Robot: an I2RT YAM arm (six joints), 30 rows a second.
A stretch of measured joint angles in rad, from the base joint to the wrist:
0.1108 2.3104 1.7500 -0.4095 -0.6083 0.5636
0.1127 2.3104 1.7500 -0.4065 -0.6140 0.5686
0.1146 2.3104 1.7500 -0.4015 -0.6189 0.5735
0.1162 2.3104 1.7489 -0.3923 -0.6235 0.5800
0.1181 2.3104 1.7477 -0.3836 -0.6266 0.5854
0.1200 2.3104 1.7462 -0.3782 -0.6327 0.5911
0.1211 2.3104 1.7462 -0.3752 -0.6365 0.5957
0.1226 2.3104 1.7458 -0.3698 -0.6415 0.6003
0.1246 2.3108 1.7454 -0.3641 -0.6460 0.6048
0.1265 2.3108 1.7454 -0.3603 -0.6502 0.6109
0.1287 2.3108 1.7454 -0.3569 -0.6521 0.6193
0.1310 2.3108 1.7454 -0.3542 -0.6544 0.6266
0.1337 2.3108 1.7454 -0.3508 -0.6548 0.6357
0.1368 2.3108 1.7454 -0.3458 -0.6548 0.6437
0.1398 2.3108 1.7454 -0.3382 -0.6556 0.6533
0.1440 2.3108 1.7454 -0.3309 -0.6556 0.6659
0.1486 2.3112 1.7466 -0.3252 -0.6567 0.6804
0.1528 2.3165 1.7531 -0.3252 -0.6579 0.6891
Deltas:
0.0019 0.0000 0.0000 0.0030 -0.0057 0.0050
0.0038 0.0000 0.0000 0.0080 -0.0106 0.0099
0.0054 0.0000 -0.0011 0.0172 -0.0152 0.0164
0.0073 0.0000 -0.0023 0.0259 -0.0183 0.0218
0.0092 0.0000 -0.0038 0.0313 -0.0244 0.0275
0.0103 0.0000 -0.0038 0.0343 -0.0282 0.0321
0.0118 0.0000 -0.0042 0.0397 -0.0332 0.0367
0.0138 0.0004 -0.0046 0.0454 -0.0377 0.0412
0.0157 0.0004 -0.0046 0.0492 -0.0419 0.0473
0.0179 0.0004 -0.0046 0.0526 -0.0438 0.0557
0.0202 0.0004 -0.0046 0.0553 -0.0461 0.0630
0.0229 0.0004 -0.0046 0.0587 -0.0465 0.0721
0.0260 0.0004 -0.0046 0.0637 -0.0465 0.0801
0.0290 0.0004 -0.0046 0.0713 -0.0473 0.0897
0.0332 0.0004 -0.0046 0.0786 -0.0473 0.1023
0.0378 0.0008 -0.0034 0.0843 -0.0484 0.1168
0.0420 0.0061 0.0031 0.0843 -0.0496 0.1255

